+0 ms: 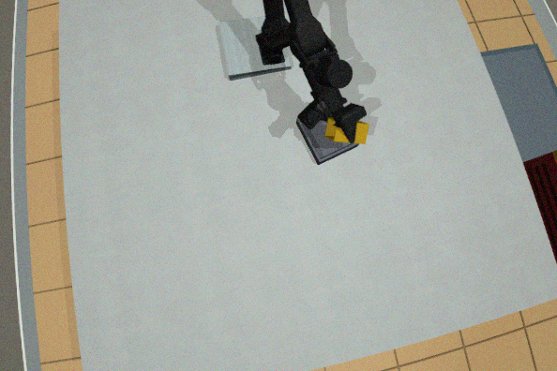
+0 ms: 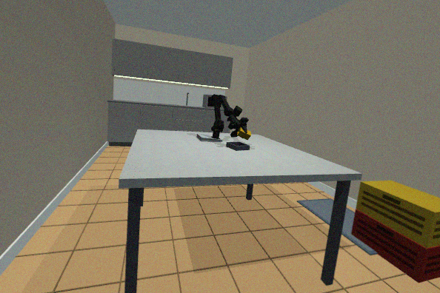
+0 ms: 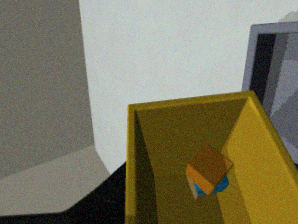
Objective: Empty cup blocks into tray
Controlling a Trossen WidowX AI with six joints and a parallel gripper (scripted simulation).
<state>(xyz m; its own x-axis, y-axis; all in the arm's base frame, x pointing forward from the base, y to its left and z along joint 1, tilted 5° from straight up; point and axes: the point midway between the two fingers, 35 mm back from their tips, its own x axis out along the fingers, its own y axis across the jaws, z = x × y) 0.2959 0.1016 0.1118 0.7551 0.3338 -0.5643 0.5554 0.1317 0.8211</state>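
Right now the orange block is 20 mm behind my gripper tip. Also, from my gripper tip: blue block: 20 mm behind, 10 mm to the left, 10 mm below; square yellow cup: 20 mm behind, 20 mm to the left, 10 mm above.
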